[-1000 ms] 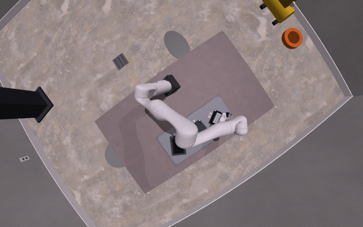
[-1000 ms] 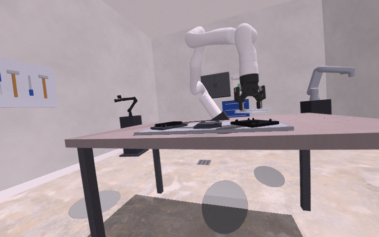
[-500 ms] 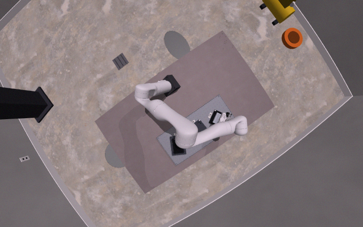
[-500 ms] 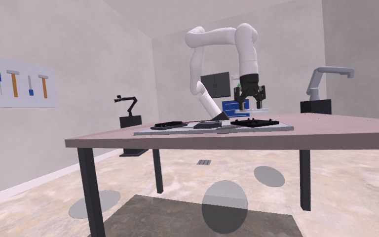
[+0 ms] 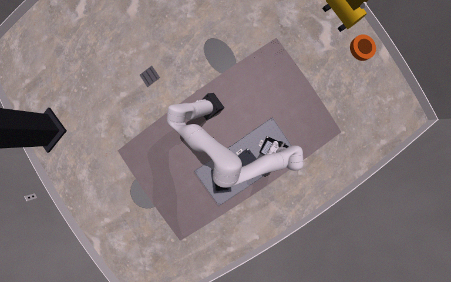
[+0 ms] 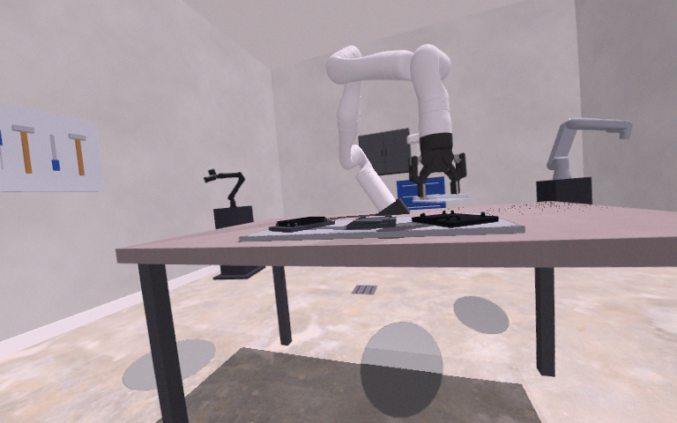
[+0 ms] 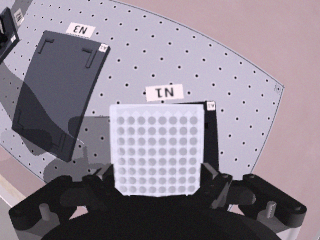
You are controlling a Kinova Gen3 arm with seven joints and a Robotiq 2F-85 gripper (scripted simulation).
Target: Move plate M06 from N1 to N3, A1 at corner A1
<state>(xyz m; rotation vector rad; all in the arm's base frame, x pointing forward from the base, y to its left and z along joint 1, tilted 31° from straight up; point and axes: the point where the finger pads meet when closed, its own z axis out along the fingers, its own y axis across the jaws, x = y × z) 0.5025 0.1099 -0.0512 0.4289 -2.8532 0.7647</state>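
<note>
The landing nest N3 lies 17 cm to the right of my hand, 6 cm below it and 4 cm behind it. Round my hand: black nest N1: 6 cm below, 2 cm to the left, 1 cm ahead; then N3 label: 16 cm to the right, 14 cm behind, 7 cm below; then white well plate M06: 1 cm below.
</note>
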